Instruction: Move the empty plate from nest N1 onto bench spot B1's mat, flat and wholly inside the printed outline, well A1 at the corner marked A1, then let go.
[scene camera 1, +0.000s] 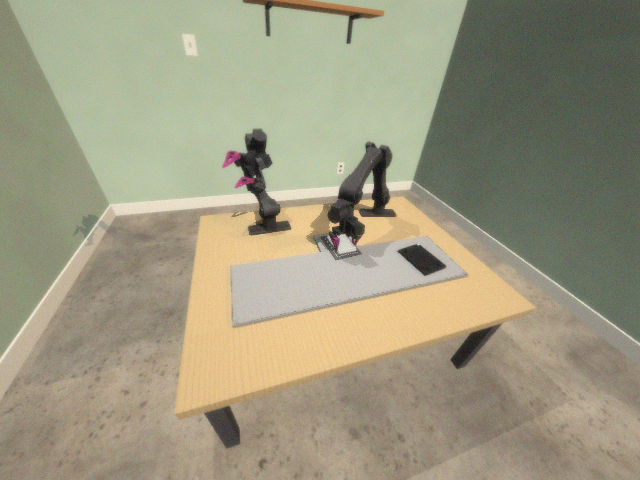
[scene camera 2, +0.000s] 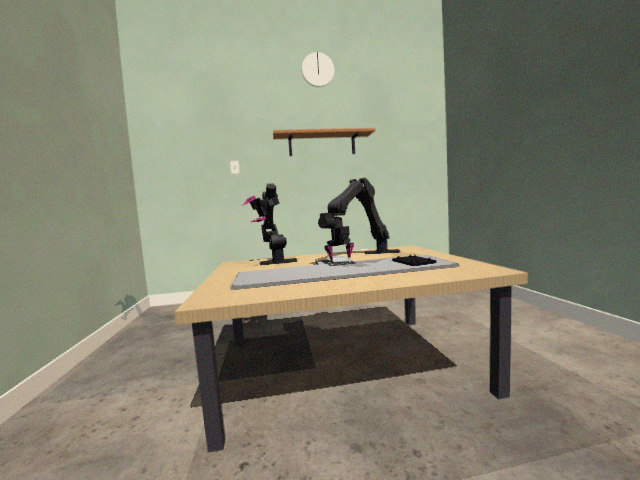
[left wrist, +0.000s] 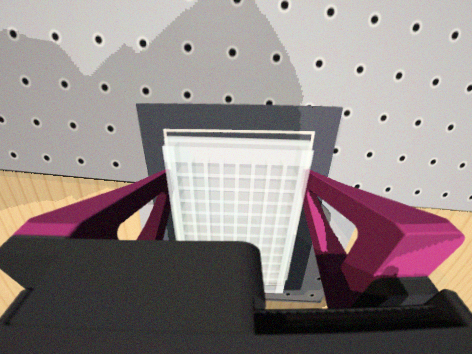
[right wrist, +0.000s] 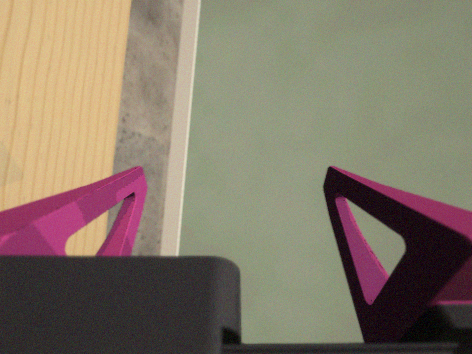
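Seen in the pictures: left gripper, fingertip midpoint: (scene camera 1: 345, 248) (scene camera 2: 340, 260) (left wrist: 237, 177); right gripper, fingertip midpoint: (scene camera 1: 229, 177) (scene camera 2: 246, 213) (right wrist: 235, 176); left arm's base, origin of the base link: (scene camera 1: 377, 213) (scene camera 2: 382, 252); right arm's base, origin of the base link: (scene camera 1: 269, 228) (scene camera 2: 278, 262).
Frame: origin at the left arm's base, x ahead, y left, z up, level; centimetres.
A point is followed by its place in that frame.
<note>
The white gridded well plate (scene camera 1: 348, 246) {x 33.2, y -23.2, z 3.2 cm} (scene camera 2: 341, 260) {x 36.2, y -24.5, z 3.0 cm} (left wrist: 234, 189) {x 33.5, y -24.7, z 3.6 cm} sits between the magenta fingers of my left gripper (scene camera 1: 342, 243) {x 33.8, y -24.8, z 2.4 cm} (scene camera 2: 339, 253) {x 33.8, y -24.8, z 2.4 cm} (left wrist: 237, 177) {x 33.8, y -24.8, z 2.4 cm}, which is shut on its long sides. The plate is level, right over the dark grey mat (scene camera 1: 320, 242) {x 27.8, y -34.9, z 1.3 cm} (left wrist: 150, 119) {x 35.5, y -18.5, z 1.5 cm} with a pale printed outline (left wrist: 238, 132) {x 36.4, y -24.0, z 1.5 cm}. Its far edge lines up closely with that outline. I cannot tell whether it rests on the mat. My right gripper (scene camera 1: 238, 170) {x 18.7, y -72.6, z 27.6 cm} (scene camera 2: 253, 210) {x 18.7, y -72.6, z 27.6 cm} (right wrist: 235, 176) {x 18.7, y -72.6, z 27.6 cm} is open and empty, raised high at the back left.
A long grey perforated board (scene camera 1: 294, 286) {x 53.7, y -46.9, z 1.3 cm} (scene camera 2: 294, 275) {x 54.8, y -44.2, z 1.1 cm} (left wrist: 357, 42) {x 43.3, y -28.8, z 1.3 cm} lies across the wooden table (scene camera 1: 318, 352) {x 78.3, y -40.1, z 0.0 cm}. A black empty nest (scene camera 1: 422, 259) {x 41.5, y 7.5, z 2.5 cm} (scene camera 2: 414, 260) {x 43.4, y 7.4, z 2.5 cm} sits at its right end. The arm bases stand along the table's back edge.
</note>
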